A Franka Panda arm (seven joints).
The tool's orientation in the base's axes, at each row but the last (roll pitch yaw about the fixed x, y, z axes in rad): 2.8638 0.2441 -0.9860; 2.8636 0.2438 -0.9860; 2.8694 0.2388 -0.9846; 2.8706 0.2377 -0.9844; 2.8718 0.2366 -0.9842; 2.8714 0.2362 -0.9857; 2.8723 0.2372 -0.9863; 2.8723 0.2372 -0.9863; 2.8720 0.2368 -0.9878; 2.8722 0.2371 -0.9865; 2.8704 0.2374 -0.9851; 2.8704 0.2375 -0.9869; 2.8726 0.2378 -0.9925
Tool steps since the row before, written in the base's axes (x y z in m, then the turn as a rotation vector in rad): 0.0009 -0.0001 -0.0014 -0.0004 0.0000 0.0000; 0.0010 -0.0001 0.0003 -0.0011 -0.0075 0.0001; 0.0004 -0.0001 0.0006 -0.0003 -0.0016 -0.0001; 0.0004 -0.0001 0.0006 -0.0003 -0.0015 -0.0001; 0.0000 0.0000 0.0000 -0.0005 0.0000 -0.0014; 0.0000 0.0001 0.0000 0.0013 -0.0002 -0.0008; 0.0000 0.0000 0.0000 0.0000 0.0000 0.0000; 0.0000 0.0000 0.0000 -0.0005 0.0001 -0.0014; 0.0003 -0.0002 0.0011 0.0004 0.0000 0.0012; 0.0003 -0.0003 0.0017 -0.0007 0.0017 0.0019; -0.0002 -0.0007 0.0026 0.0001 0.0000 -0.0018; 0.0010 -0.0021 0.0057 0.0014 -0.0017 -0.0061; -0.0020 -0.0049 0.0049 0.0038 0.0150 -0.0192
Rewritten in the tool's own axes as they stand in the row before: 0.0009 -0.0010 0.0010 -0.0002 0.0003 0.0001; 0.0005 -0.0006 -0.0006 0.0055 0.0053 0.0000; 0.0002 -0.0001 -0.0007 0.0012 0.0011 0.0001; 0.0002 -0.0001 -0.0007 0.0011 0.0011 0.0001; 0.0000 0.0000 0.0000 0.0001 0.0000 0.0015; -0.0001 -0.0001 0.0000 0.0010 -0.0011 0.0003; 0.0000 0.0000 0.0000 0.0000 0.0000 0.0000; 0.0000 0.0000 0.0000 0.0000 0.0000 0.0015; 0.0001 0.0002 -0.0011 -0.0001 0.0000 -0.0013; 0.0000 0.0004 -0.0017 -0.0022 0.0000 -0.0015; -0.0002 0.0012 -0.0024 0.0005 -0.0005 0.0017; 0.0009 0.0019 -0.0058 0.0036 -0.0017 0.0052; 0.0018 0.0057 -0.0041 -0.0057 -0.0166 0.0173
